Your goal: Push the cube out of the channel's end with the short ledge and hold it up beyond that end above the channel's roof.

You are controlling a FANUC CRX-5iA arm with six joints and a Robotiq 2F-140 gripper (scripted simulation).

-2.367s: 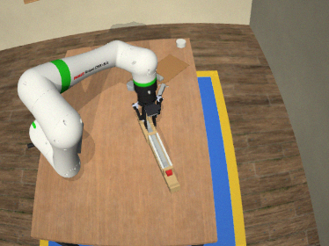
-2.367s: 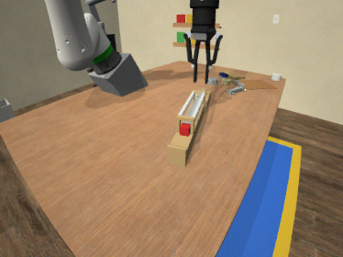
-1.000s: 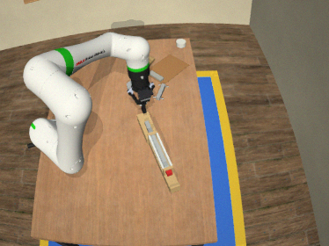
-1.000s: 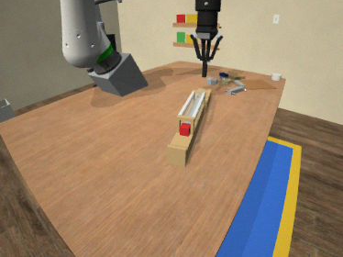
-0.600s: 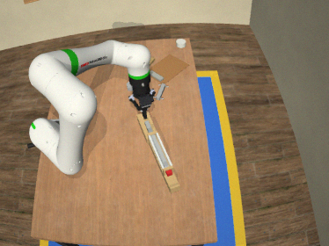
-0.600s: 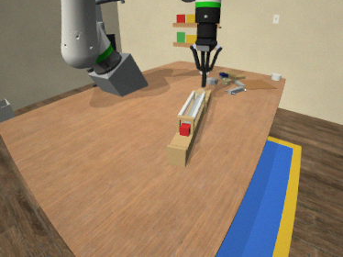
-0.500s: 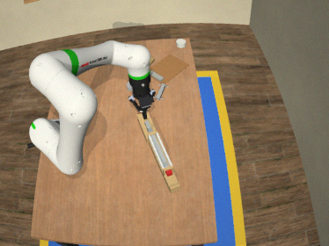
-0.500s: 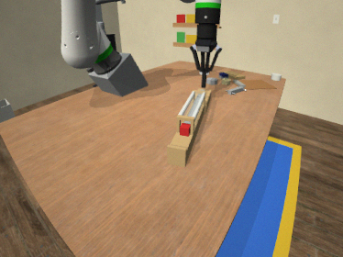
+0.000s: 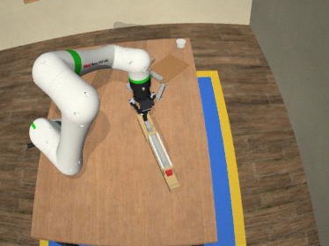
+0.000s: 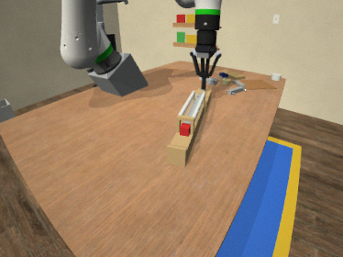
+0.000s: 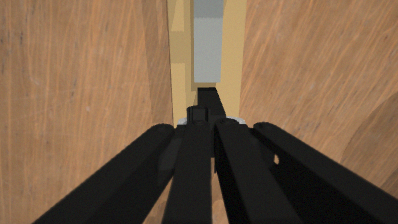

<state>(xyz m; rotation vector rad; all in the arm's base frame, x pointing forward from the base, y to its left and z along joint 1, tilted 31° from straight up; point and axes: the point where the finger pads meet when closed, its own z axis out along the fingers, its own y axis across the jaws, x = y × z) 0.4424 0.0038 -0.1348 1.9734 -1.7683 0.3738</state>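
The red cube lies 4 cm ahead of my hand, 32 cm to the right of it and 2 cm below it. The rest, counted from my hand: grey push rod: 1 cm ahead, 9 cm to the right, 3 cm below; then grey hexagonal block: 3 cm behind, 29 cm to the left, 7 cm below; then channel: 3 cm ahead, 21 cm to the right, 3 cm below.
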